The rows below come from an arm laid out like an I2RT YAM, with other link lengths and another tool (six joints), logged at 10 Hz.
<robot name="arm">
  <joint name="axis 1" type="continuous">
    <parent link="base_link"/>
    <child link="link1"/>
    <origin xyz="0 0 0.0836"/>
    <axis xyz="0 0 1"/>
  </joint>
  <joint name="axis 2" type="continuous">
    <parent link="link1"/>
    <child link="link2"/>
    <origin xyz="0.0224 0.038 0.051"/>
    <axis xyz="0 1 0"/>
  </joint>
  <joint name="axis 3" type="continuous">
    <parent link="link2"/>
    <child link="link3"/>
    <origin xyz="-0.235 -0.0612 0"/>
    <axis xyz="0 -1 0"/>
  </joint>
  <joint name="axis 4" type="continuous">
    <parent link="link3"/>
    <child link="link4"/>
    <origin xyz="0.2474 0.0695 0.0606"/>
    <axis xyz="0 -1 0"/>
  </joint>
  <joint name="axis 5" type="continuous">
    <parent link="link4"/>
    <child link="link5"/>
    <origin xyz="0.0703 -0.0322 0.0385"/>
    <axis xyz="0 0 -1"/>
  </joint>
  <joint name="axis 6" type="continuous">
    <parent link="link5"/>
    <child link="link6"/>
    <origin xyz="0.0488 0 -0.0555"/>
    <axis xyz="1 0 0"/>
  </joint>
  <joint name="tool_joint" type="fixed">
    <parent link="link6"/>
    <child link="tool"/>
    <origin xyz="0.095 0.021 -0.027" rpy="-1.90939 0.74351 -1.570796"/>
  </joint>
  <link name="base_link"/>
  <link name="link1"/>
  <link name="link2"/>
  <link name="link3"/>
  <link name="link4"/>
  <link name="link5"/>
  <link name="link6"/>
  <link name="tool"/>
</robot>
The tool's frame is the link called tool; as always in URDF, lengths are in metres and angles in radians. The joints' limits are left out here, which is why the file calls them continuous.
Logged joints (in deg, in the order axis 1, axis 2, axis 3, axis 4, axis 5, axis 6), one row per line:
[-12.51, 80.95, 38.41, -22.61, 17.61, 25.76]
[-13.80, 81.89, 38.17, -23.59, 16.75, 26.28]
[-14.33, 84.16, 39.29, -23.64, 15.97, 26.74]
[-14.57, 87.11, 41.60, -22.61, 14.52, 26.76]
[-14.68, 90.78, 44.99, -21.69, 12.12, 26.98]
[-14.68, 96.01, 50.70, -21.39, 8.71, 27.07]
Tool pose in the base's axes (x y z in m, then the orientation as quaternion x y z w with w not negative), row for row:
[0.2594, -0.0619, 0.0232, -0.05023, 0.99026, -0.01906, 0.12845]
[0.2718, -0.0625, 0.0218, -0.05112, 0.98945, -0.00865, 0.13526]
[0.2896, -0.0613, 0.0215, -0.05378, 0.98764, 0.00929, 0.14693]
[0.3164, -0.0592, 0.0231, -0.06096, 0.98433, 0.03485, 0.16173]
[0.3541, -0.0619, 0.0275, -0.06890, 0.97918, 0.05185, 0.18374]
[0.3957, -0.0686, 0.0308, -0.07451, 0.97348, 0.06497, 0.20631]
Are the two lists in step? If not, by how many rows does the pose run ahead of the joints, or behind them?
The pose runs 2 rows ahead of the joints: the pose in row i belongs to the joints in row i + 2.
